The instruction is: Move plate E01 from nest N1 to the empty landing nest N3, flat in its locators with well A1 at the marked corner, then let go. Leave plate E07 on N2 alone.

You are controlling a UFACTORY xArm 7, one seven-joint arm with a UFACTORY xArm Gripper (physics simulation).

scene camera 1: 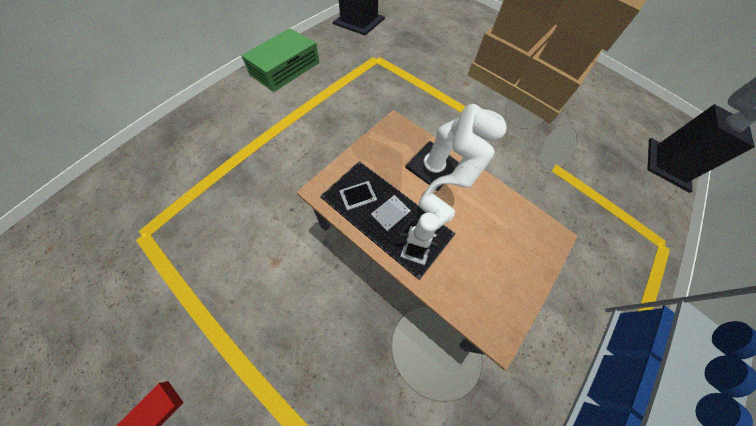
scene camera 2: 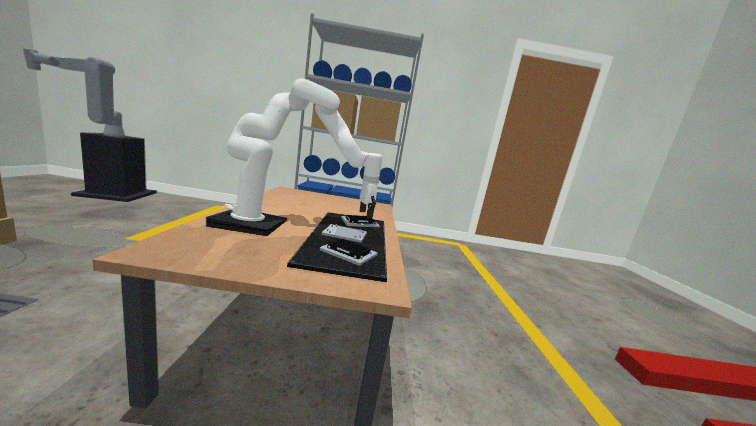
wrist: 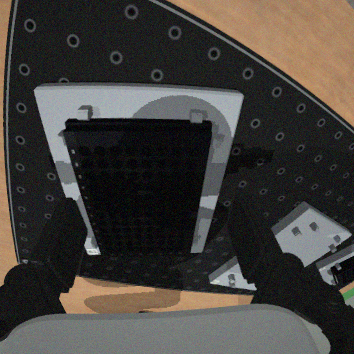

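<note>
My gripper (scene camera 1: 420,240) (scene camera 2: 367,208) (wrist: 157,211) is open, fingers apart over the sides of a black plate (scene camera 1: 416,250) (wrist: 142,185) and low above it. That plate lies in a grey nest (scene camera 1: 413,259) (wrist: 135,102) at the far end in scene camera 2; its label is not readable, but it appears to be E01. The middle nest (scene camera 1: 390,212) (scene camera 2: 343,232) (wrist: 306,236) is pale, empty and has small locators. Another black plate (scene camera 1: 357,194) (scene camera 2: 349,247), apparently E07, lies in the third nest (scene camera 1: 342,199) (scene camera 2: 341,256). The marked corners are not clear.
The nests stand on a black perforated board (scene camera 1: 380,240) (scene camera 2: 317,263) (wrist: 95,55) on a wooden table (scene camera 1: 507,275) (scene camera 2: 174,269). The arm's black base plate (scene camera 1: 419,165) (scene camera 2: 222,222) is beside the board. A shelf rack (scene camera 2: 365,37) stands behind the table.
</note>
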